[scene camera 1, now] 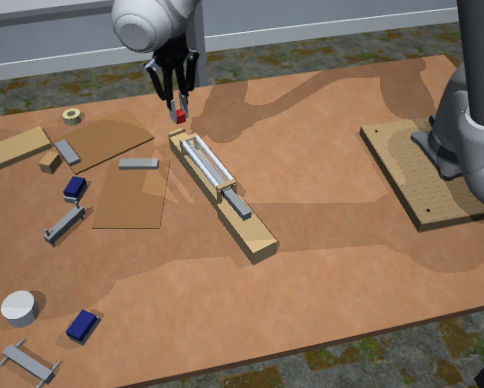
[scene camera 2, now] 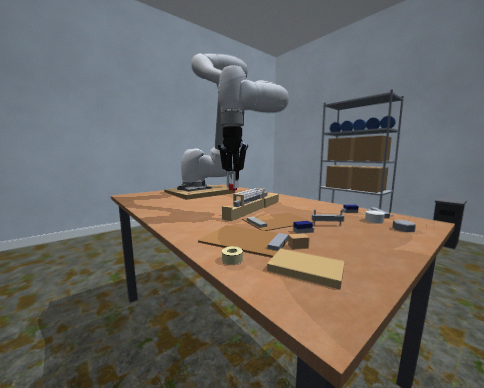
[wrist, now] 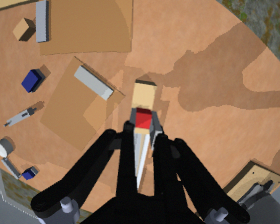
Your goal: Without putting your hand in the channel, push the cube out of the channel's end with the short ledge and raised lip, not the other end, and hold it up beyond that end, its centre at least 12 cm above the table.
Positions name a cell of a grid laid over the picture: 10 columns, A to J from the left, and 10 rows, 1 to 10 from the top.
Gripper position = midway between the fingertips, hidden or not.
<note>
I see my gripper (scene camera 1: D4), a wooden plank (scene camera 2: G7), a blue block (scene camera 1: B9) and a wooden channel (scene camera 1: F7).
My gripper also shows in scene camera 2 (scene camera 2: E5) and in the wrist view (wrist: F6). The wooden channel is seen too in scene camera 2 (scene camera 2: E6).
</note>
